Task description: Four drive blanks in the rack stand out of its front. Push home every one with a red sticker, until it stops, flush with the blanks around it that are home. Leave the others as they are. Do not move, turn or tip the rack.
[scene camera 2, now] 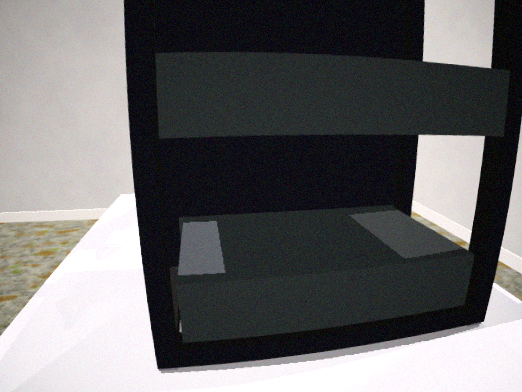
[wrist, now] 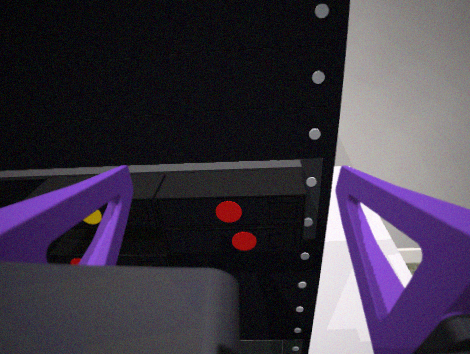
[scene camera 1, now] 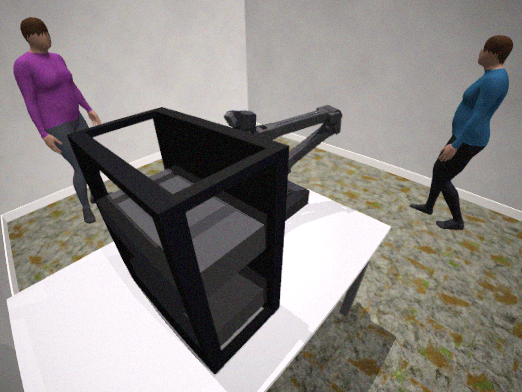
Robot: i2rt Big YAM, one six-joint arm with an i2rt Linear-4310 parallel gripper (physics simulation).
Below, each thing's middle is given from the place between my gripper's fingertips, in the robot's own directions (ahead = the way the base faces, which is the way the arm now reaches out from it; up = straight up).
Right now the black rack (scene camera 2: 274,156) is 23 cm ahead of my hand, 18 cm to the left of it and 14 cm below it.
